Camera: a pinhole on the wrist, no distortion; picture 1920 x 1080 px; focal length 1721.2 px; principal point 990.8 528.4 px. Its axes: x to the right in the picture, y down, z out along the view. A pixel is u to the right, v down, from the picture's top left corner.
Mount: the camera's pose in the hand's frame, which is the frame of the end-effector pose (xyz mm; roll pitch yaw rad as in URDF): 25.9 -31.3 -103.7 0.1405 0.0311 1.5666
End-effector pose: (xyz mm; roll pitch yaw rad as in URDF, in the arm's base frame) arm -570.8 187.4 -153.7 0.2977 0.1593 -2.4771
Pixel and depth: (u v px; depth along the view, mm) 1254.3 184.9 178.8
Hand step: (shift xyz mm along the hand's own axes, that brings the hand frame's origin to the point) 86.4 1.2 67.4
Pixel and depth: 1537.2 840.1 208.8
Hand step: 18.0 41.6 106.2
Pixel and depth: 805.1 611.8 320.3
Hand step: 55.3 -56.0 216.5
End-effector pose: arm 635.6 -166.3 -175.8 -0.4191 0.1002 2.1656
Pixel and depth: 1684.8 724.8 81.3
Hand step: 28.2 4.0 -23.0
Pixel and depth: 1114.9 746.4 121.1
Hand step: 27.7 -18.8 18.0
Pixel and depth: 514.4 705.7 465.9
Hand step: 43.1 -145.7 368.1
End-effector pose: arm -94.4 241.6 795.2 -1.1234 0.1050 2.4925
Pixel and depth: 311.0 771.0 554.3
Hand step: 25.3 -232.7 462.6
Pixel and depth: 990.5 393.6 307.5
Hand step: 92.8 -22.3 197.3
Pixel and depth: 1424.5 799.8 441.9
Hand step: 19.3 93.9 339.9
